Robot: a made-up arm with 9 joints. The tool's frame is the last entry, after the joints.
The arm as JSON. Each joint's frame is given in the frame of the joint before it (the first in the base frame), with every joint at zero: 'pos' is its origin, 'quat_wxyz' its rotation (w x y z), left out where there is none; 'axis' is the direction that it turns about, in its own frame. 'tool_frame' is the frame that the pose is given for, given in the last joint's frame.
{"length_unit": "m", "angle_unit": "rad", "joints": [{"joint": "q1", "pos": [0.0, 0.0, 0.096], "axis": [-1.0, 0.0, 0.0]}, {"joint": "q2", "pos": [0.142, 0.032, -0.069], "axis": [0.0, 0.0, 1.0]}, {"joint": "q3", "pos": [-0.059, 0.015, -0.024], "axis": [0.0, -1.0, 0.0]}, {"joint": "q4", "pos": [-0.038, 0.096, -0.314], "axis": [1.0, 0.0, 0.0]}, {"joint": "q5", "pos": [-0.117, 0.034, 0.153], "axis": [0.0, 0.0, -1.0]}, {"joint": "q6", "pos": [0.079, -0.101, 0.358], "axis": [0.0, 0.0, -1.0]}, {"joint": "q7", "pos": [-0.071, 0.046, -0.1], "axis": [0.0, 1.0, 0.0]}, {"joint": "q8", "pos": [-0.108, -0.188, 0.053], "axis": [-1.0, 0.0, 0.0]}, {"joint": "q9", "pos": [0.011, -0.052, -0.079], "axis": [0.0, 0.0, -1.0]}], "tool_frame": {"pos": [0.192, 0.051, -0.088]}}
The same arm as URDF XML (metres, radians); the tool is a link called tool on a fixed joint. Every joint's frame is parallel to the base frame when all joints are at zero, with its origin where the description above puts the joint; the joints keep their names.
<robot name="arm">
  <joint name="tool_joint" type="fixed">
    <parent link="link9"/>
    <child link="tool"/>
    <origin xyz="0.192 0.051 -0.088" rpy="0 0 0"/>
  </joint>
  <joint name="q9" type="continuous">
    <parent link="link8"/>
    <child link="link9"/>
    <origin xyz="0.011 -0.052 -0.079" rpy="0 0 0"/>
    <axis xyz="0 0 -1"/>
  </joint>
  <joint name="q8" type="continuous">
    <parent link="link7"/>
    <child link="link8"/>
    <origin xyz="-0.108 -0.188 0.053" rpy="0 0 0"/>
    <axis xyz="-1 0 0"/>
  </joint>
  <joint name="q7" type="continuous">
    <parent link="link6"/>
    <child link="link7"/>
    <origin xyz="-0.071 0.046 -0.1" rpy="0 0 0"/>
    <axis xyz="0 1 0"/>
  </joint>
  <joint name="q6" type="continuous">
    <parent link="link5"/>
    <child link="link6"/>
    <origin xyz="0.079 -0.101 0.358" rpy="0 0 0"/>
    <axis xyz="0 0 -1"/>
  </joint>
  <joint name="q5" type="continuous">
    <parent link="link4"/>
    <child link="link5"/>
    <origin xyz="-0.117 0.034 0.153" rpy="0 0 0"/>
    <axis xyz="0 0 -1"/>
  </joint>
  <joint name="q4" type="continuous">
    <parent link="link3"/>
    <child link="link4"/>
    <origin xyz="-0.038 0.096 -0.314" rpy="0 0 0"/>
    <axis xyz="1 0 0"/>
  </joint>
  <joint name="q3" type="continuous">
    <parent link="link2"/>
    <child link="link3"/>
    <origin xyz="-0.059 0.015 -0.024" rpy="0 0 0"/>
    <axis xyz="0 -1 0"/>
  </joint>
  <joint name="q2" type="continuous">
    <parent link="link1"/>
    <child link="link2"/>
    <origin xyz="0.142 0.032 -0.069" rpy="0 0 0"/>
    <axis xyz="0 0 1"/>
  </joint>
  <joint name="q1" type="continuous">
    <parent link="base"/>
    <child link="link1"/>
    <origin xyz="0 0 0.096" rpy="0 0 0"/>
    <axis xyz="-1 0 0"/>
  </joint>
  <link name="base"/>
  <link name="link1"/>
  <link name="link2"/>
  <link name="link3"/>
  <link name="link4"/>
  <link name="link5"/>
  <link name="link6"/>
  <link name="link7"/>
  <link name="link8"/>
  <link name="link9"/>
  <link name="tool"/>
</robot>

